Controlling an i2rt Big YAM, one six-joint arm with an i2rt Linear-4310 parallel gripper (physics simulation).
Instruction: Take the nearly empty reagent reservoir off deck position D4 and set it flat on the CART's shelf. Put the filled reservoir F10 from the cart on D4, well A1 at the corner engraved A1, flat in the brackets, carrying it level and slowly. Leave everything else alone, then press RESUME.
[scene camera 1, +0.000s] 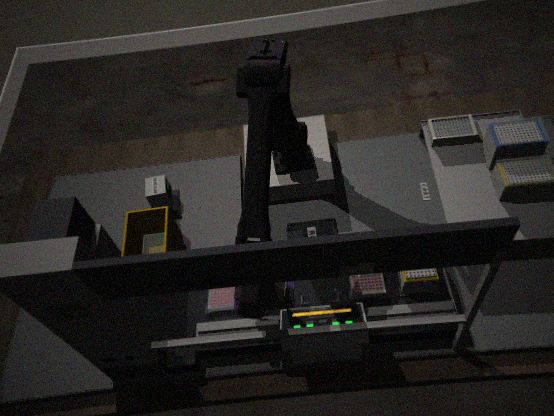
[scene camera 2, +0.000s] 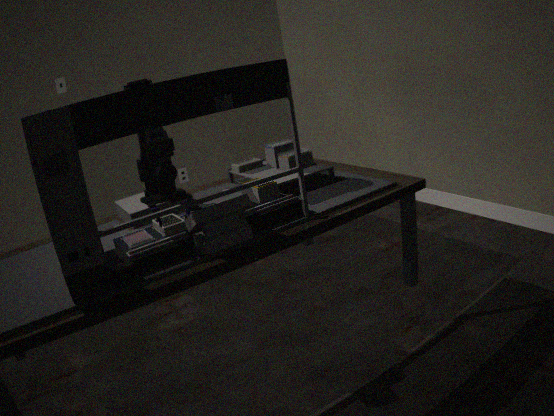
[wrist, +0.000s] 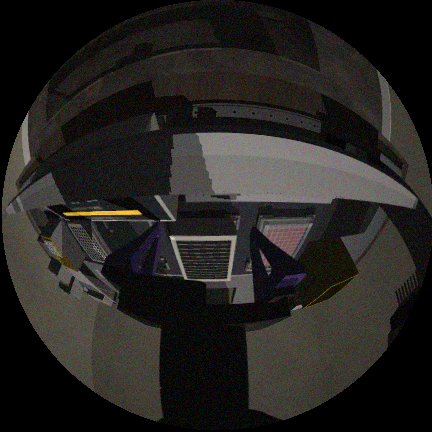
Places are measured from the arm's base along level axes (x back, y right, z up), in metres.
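Where they show: gripper, between the fingertips: (scene camera 1: 267, 307) (scene camera 2: 174, 222) (wrist: 205, 227); arm's base, origin of its link: (scene camera 1: 293, 160).
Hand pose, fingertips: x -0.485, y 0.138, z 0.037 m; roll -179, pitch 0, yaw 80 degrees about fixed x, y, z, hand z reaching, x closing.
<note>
Things, the pixels of their top centre, and the offset from my fingertips.
- pale ribbed reservoir, centre of its top: (scene camera 1: 452, 126) (scene camera 2: 246, 162) (wrist: 98, 299) dx +0.476, dy -0.619, dz -0.007 m
- Blue-rimmed, centre of its top: (scene camera 1: 517, 132) (scene camera 2: 280, 143) (wrist: 68, 293) dx +0.353, dy -0.741, dz +0.060 m
- yellow-rimmed, centre of its top: (scene camera 1: 526, 171) (scene camera 2: 294, 152) (wrist: 56, 276) dx +0.246, dy -0.728, dz +0.027 m
- yellow-rimmed bin, centre of its top: (scene camera 1: 145, 232) (wrist: 330, 293) dx +0.265, dy +0.299, dz +0.037 m
A white-rimmed reservoir with a ridged inside (wrist: 206, 257) (scene camera 2: 171, 223) sits on the deck; the dark arm hides it in scene camera 1. Its D4 mark and liquid level are not readable. My gripper (wrist: 206, 228) is open and empty, its purple-marked fingers apart on either side of this reservoir in the wrist view; their height above it is unclear. Another pale ribbed reservoir (scene camera 1: 453, 129) (scene camera 2: 248, 165) stands at the back corner of the light grey cart shelf (scene camera 1: 467, 187). Its label is unreadable. A panel with an amber bar (scene camera 1: 321, 313) (wrist: 102, 213) and green lights stands at the deck's front; RESUME is not readable.
A dark gantry beam (scene camera 1: 350, 251) (scene camera 2: 185, 110) spans above the deck. Pink plates (scene camera 1: 221, 298) (scene camera 1: 367, 283) (wrist: 286, 237) and a yellow-rimmed rack (scene camera 1: 419, 281) sit on the deck. Blue-rimmed (scene camera 1: 518, 134) and yellow-rimmed (scene camera 1: 526, 172) racks stand by the cart. A yellow-rimmed bin (scene camera 1: 134, 227) (wrist: 327, 270) stands left.
</note>
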